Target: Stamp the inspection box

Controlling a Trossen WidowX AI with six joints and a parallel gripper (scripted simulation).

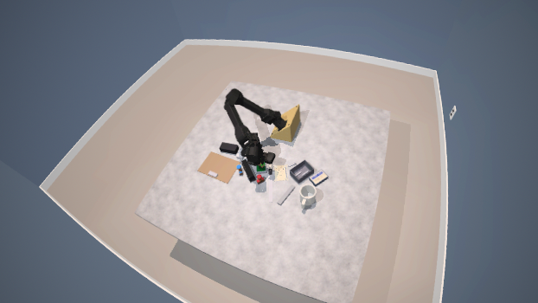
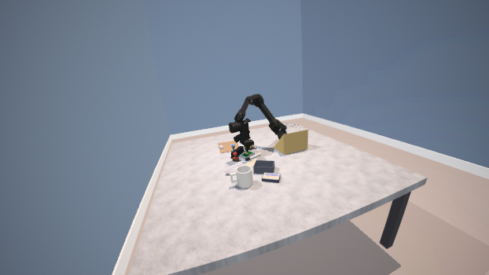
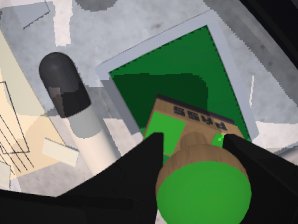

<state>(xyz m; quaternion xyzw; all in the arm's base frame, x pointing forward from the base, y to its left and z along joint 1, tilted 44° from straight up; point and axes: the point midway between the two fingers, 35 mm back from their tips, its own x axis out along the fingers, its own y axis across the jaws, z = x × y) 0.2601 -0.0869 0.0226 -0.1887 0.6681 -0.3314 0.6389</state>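
Now: the green stamp right at my gripper tip. Round my gripper tip: black bar 60 mm to the right, 50 mm ahead, 20 mm below; then dark-capped marker 60 mm to the left, 30 mm below; then green ink pad 30 mm below.
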